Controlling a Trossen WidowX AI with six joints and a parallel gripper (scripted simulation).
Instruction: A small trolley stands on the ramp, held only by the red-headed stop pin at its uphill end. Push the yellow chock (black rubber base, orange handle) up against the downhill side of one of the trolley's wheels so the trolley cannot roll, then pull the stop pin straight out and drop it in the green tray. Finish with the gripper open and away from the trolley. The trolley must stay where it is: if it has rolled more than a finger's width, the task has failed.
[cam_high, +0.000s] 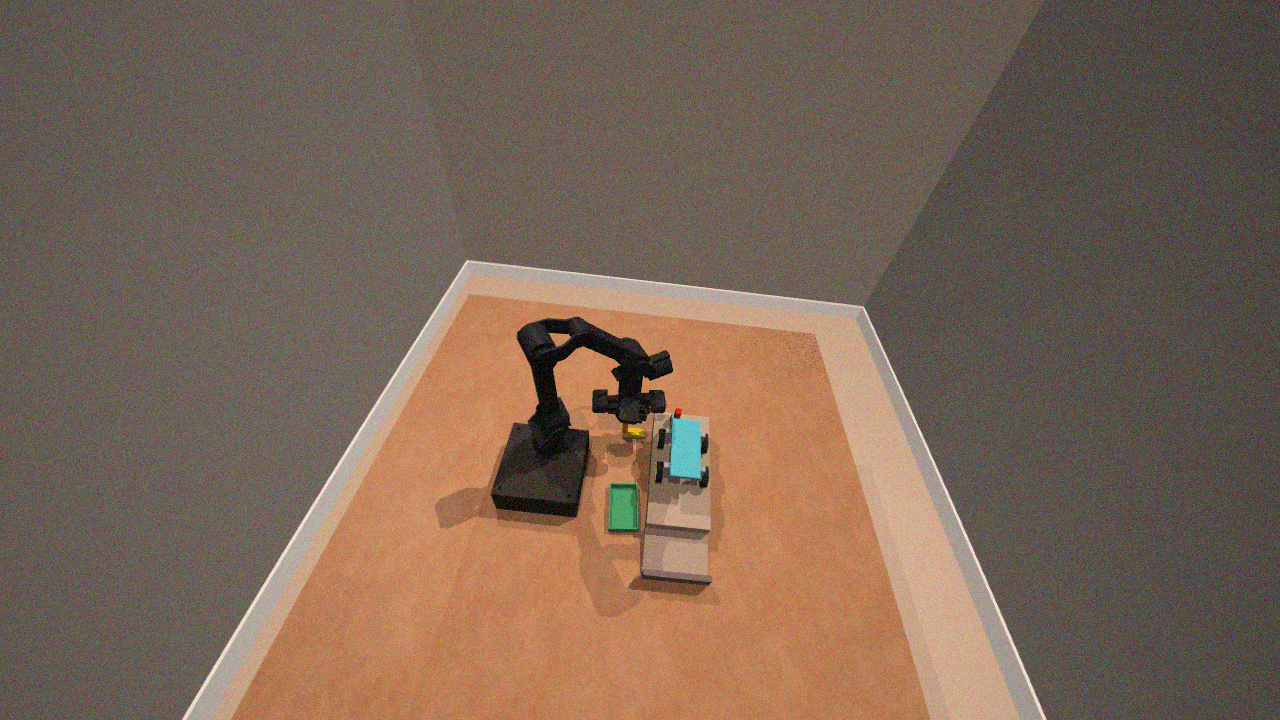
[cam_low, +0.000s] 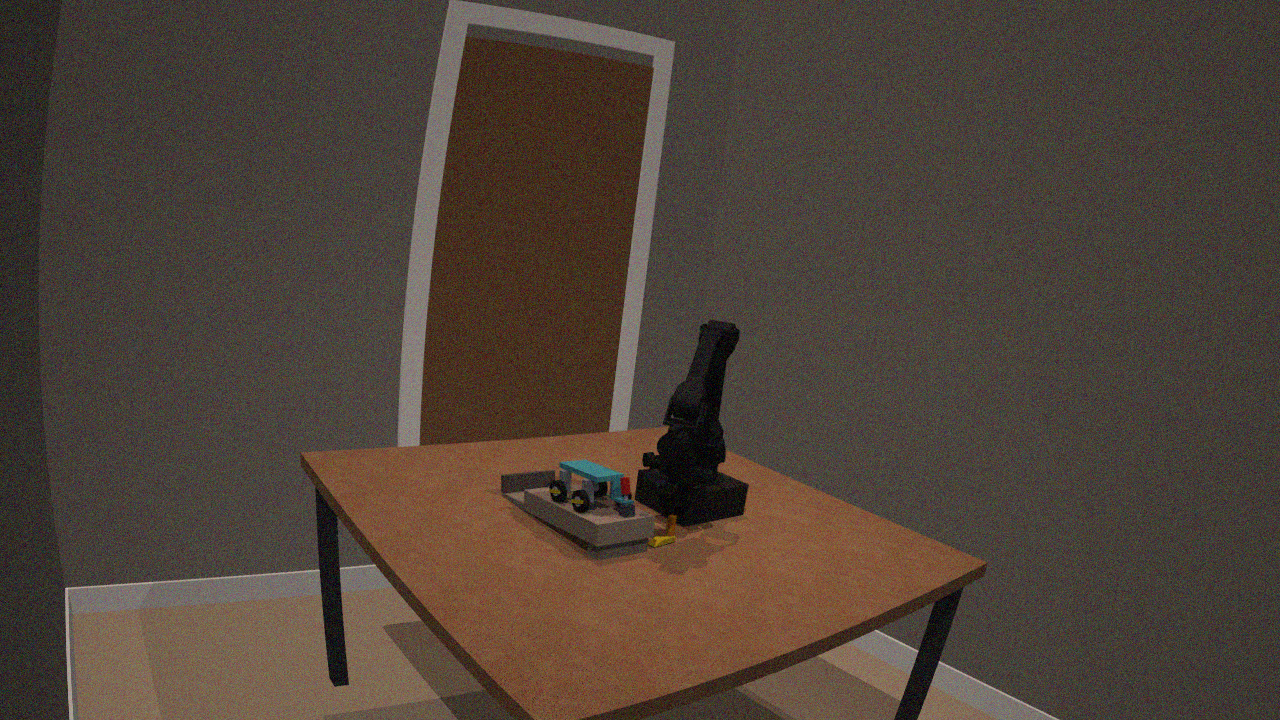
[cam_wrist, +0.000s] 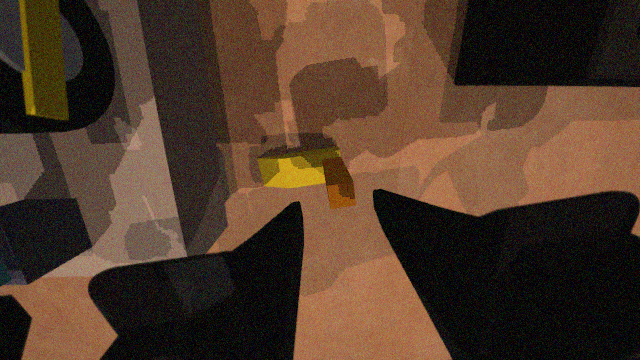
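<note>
The yellow chock lies 50 mm below my gripper tip and 20 mm ahead of it. From my gripper tip the other things lie so: red-headed stop pin 130 mm ahead, 60 mm above, 10 mm to the right; then trolley 150 mm ahead, 110 mm to the right, 40 mm above; then grey ramp 150 mm ahead, 120 mm to the right, 20 mm below.
</note>
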